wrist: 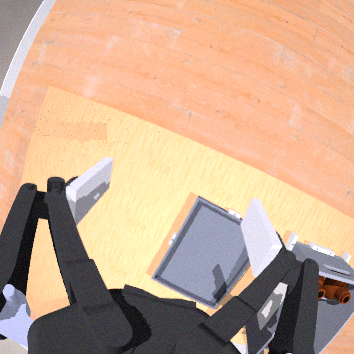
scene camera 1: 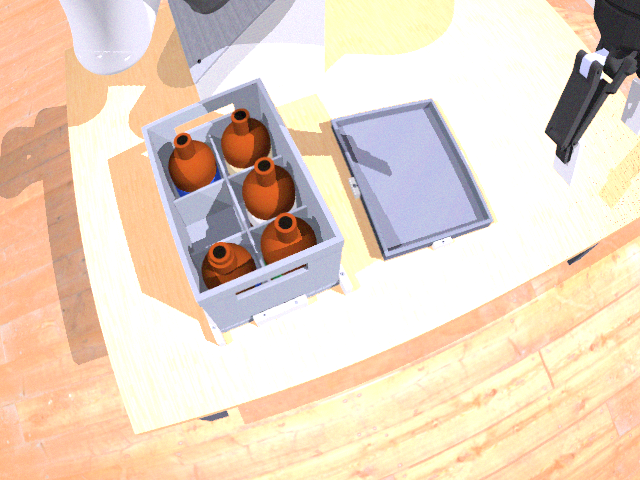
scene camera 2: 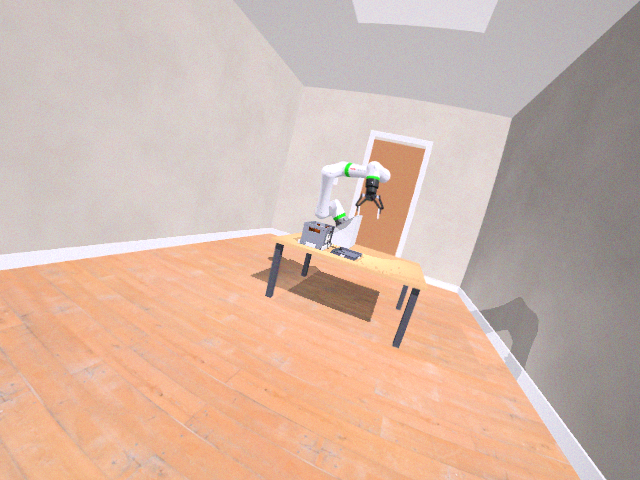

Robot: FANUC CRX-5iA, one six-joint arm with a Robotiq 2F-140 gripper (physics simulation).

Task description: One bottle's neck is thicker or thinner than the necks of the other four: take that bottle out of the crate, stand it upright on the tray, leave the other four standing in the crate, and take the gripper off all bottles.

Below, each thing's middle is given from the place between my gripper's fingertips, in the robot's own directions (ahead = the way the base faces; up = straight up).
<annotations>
I see the grey tray (scene camera 1: 414,182) 320 mm below my hand, 170 mm behind it and 130 mm to the right of it.
</annotations>
